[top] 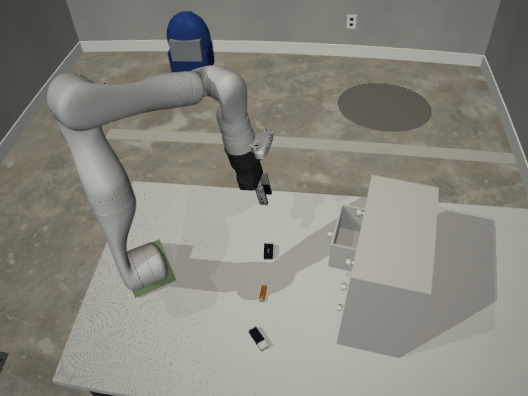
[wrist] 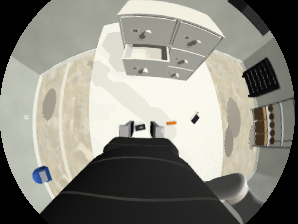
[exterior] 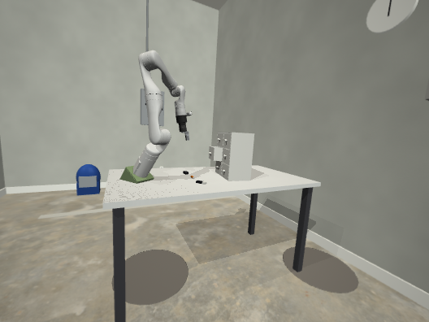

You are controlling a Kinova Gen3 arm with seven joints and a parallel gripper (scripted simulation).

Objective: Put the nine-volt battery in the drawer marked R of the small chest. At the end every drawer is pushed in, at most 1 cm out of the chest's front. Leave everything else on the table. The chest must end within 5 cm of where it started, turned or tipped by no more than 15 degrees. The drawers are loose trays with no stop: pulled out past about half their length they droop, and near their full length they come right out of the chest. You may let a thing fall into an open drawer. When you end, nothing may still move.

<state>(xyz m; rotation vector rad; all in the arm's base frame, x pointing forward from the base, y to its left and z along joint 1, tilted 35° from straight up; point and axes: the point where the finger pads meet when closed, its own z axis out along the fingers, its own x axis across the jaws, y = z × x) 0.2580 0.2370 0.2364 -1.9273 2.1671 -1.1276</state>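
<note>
The nine-volt battery is 27 cm below my hand and 2 cm to the left of it. From my hand the other things lie so: black-and-white block: 28 cm to the right, 27 cm below, 2 cm behind; then orange cylinder: 27 cm below, 14 cm to the right, 1 cm behind.
</note>
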